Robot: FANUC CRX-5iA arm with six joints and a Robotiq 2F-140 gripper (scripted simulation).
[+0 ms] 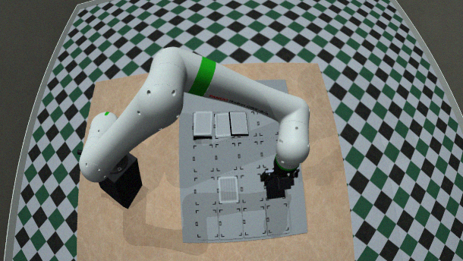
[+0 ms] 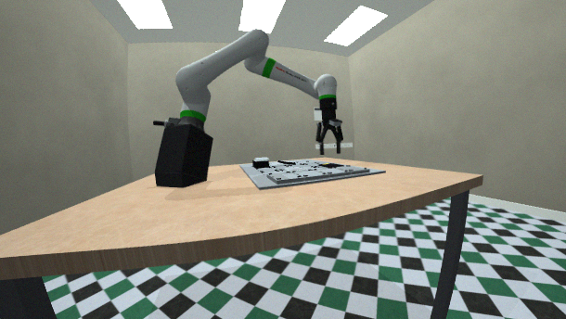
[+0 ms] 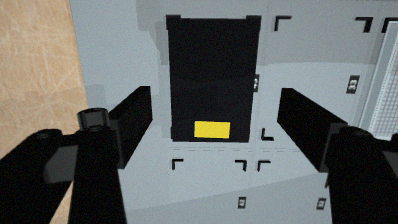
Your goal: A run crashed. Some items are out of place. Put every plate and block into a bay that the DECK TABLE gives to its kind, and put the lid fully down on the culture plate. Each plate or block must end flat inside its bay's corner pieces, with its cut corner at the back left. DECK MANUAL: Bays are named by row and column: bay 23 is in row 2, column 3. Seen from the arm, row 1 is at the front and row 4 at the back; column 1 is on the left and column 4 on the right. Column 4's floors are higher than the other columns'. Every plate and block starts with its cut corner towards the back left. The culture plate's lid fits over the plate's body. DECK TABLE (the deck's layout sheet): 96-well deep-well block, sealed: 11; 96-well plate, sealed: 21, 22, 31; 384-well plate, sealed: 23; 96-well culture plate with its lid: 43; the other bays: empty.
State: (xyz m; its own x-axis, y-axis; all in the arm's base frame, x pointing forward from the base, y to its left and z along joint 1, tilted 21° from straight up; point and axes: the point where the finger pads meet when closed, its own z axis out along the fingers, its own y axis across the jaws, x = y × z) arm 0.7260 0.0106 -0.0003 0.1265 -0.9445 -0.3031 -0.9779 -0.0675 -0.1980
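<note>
My hand is 36 cm past the deep-well block, 28 cm to the right of it and 8 cm above it. The rest, counted from my hand: fine-welled plate (21 cm behind, 3 cm to the right, 9 cm below); bay label reading 33 (15 cm behind, 2 cm to the right, 10 cm below); black plate lid (8 cm below).
</note>
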